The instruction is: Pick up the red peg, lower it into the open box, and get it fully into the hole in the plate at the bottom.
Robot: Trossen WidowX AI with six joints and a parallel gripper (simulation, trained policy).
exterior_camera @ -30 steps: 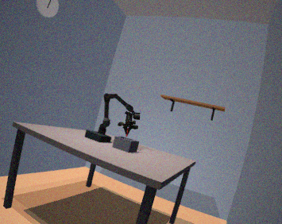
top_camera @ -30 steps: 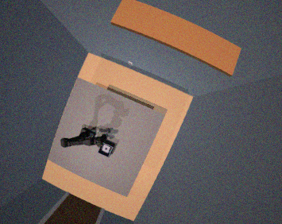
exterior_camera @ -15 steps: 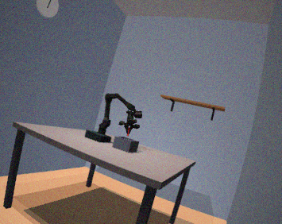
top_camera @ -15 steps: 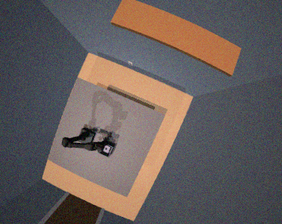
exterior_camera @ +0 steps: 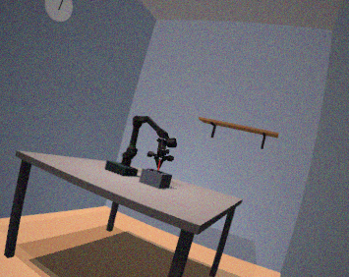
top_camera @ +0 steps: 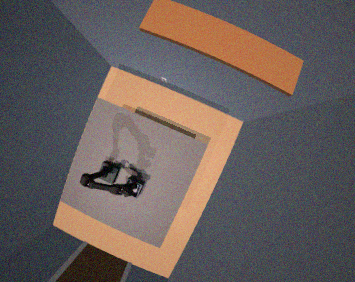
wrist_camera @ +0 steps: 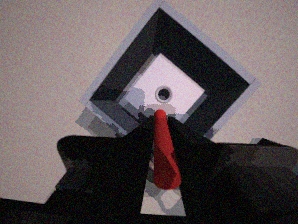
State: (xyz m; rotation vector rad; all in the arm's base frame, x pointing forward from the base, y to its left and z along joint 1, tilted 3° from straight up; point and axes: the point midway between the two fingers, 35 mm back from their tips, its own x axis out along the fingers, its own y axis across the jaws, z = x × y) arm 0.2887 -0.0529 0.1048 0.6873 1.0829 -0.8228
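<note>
Right now the red peg is 1 cm behind my gripper tip, 1 cm to the left of it and 2 cm above it. Also, from my gripper tip: box (1 cm ahead, 3 cm to the right, 10 cm below); then plate (1 cm ahead, 3 cm to the right, 8 cm below).
</note>
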